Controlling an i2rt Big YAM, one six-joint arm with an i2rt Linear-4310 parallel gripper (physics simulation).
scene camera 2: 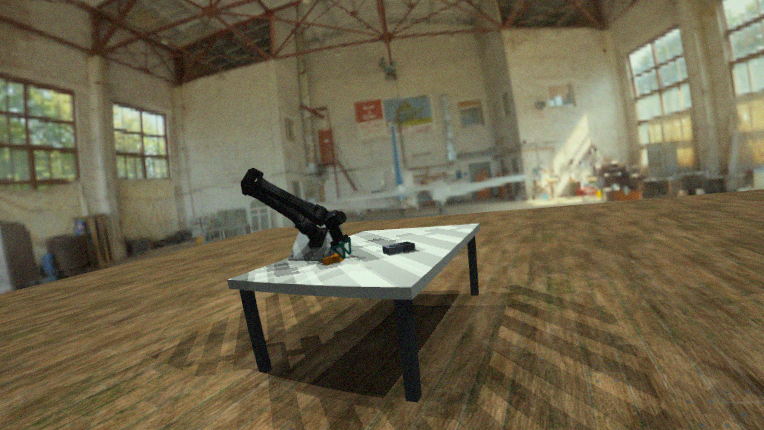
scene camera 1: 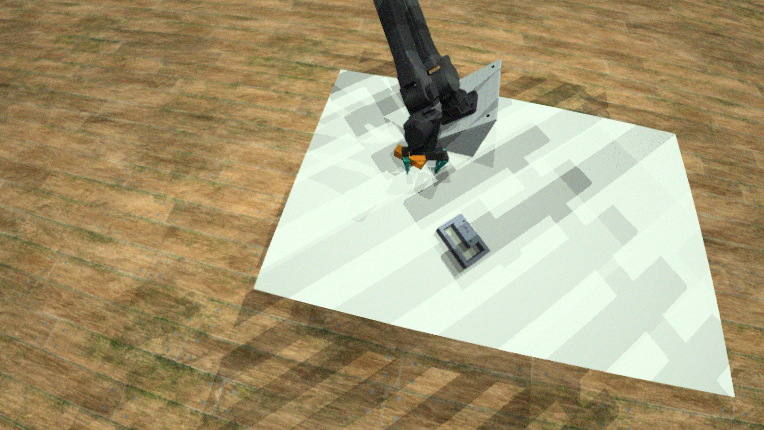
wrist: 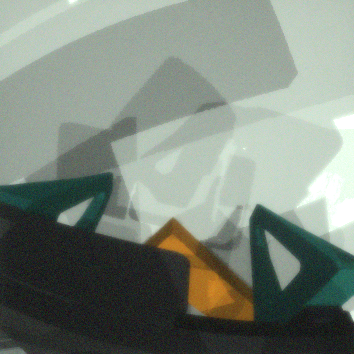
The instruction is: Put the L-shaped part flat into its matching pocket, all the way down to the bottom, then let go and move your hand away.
My gripper is open, with nothing in its grasp. Also in view: an orange L-shaped part.
My gripper shows as well in the wrist view.
